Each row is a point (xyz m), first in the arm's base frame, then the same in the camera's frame.
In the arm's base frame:
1: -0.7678 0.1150 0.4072
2: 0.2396 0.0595 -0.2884
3: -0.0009 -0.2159 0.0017
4: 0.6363 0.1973 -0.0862
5: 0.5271 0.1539 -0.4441
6: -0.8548 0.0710 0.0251
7: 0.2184 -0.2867 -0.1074
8: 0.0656 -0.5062 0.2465
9: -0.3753 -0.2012 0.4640
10: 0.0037 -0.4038 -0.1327
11: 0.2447 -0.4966 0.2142
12: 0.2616 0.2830 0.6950
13: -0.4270 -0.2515 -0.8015
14: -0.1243 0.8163 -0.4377
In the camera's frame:
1: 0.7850 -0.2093 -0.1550
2: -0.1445 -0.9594 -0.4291
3: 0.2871 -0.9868 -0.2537
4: -0.1515 -1.1270 -0.8640
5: -0.4113 -1.0924 -0.5934
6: 0.4968 -0.1910 0.1135
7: 0.1424 -1.1916 -0.2994
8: 0.5802 -1.2371 -0.2445
9: 0.8124 -0.7072 -0.2479
10: 0.2345 -1.1297 -0.0800
11: 0.4878 -1.3540 -0.3494
12: 0.6270 -0.7876 -1.0558
13: -0.2560 -0.7400 0.4333
14: -0.4174 -0.1637 -0.5697

